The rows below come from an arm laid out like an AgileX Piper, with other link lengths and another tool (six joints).
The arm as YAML. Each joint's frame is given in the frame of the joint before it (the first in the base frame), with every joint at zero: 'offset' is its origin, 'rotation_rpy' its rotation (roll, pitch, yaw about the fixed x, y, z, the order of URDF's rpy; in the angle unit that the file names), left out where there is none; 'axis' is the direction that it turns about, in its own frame. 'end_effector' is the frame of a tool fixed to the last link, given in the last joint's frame.
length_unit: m
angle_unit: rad
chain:
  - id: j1
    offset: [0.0, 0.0, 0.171]
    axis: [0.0, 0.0, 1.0]
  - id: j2
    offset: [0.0, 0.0, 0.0]
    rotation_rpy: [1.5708, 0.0, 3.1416]
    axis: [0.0, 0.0, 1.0]
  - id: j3
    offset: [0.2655, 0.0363, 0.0]
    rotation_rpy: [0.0, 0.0, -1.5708]
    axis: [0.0, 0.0, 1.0]
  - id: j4
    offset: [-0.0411, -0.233, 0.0]
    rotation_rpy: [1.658, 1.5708, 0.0]
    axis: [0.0, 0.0, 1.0]
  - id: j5
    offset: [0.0, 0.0, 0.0]
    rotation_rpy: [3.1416, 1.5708, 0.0]
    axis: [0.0, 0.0, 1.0]
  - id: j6
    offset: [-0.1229, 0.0, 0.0]
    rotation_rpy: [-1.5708, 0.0, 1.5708]
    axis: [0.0, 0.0, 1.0]
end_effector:
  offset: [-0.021, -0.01, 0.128]
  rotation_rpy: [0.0, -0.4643, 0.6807]
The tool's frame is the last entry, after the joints.
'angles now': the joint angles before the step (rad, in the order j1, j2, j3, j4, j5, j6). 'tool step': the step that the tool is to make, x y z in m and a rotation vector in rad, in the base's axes. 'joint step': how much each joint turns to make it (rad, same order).
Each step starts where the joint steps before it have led.
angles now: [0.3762 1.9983 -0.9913 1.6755 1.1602 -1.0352]
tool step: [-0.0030 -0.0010 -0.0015 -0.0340 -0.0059 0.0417]
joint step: [0.0001 -0.0002 -0.0421 -0.0751 -0.0038 0.0536]
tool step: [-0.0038 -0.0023 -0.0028 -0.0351 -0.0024 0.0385]
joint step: [-0.0002 0.0001 -0.0334 -0.0706 0.0001 0.0481]
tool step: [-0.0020 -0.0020 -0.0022 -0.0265 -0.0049 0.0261]
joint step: [0.0000 0.0002 -0.0248 -0.0502 0.0000 0.0326]
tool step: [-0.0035 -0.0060 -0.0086 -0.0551 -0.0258 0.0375]
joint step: [0.0001 -0.0052 -0.0215 -0.0803 -0.0148 0.0276]
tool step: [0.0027 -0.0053 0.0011 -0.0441 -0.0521 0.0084]
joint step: [0.0001 -0.0357 -0.0140 -0.0606 -0.0316 0.0269]
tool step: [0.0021 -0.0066 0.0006 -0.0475 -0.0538 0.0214]
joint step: [-0.0002 -0.0294 -0.0238 -0.0760 -0.0193 0.0300]
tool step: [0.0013 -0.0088 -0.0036 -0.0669 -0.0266 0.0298]
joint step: [0.0002 -0.0105 -0.0426 -0.1047 -0.0010 0.0642]
